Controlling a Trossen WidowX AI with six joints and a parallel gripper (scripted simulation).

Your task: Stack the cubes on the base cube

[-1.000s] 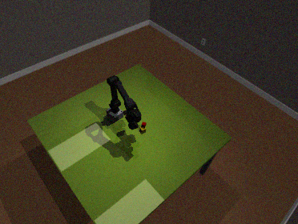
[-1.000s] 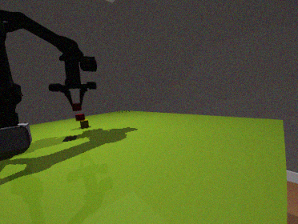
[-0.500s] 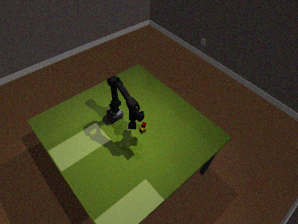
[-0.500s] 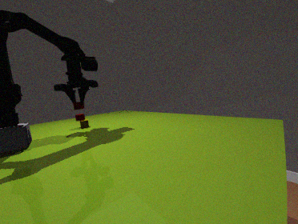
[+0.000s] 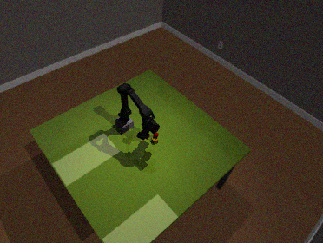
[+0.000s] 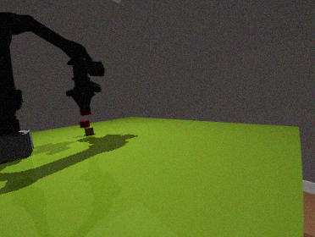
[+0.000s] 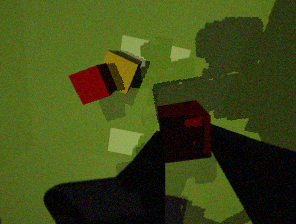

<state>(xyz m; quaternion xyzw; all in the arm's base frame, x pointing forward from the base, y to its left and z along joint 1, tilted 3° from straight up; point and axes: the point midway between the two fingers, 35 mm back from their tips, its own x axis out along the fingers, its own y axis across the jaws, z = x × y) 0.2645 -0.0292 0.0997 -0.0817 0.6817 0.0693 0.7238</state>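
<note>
My gripper tip is now 11 cm above the yellow base cube, 7 cm to the right of it and 3 cm short of it. Also, from my gripper tip: red cube right at my gripper tip.
</note>
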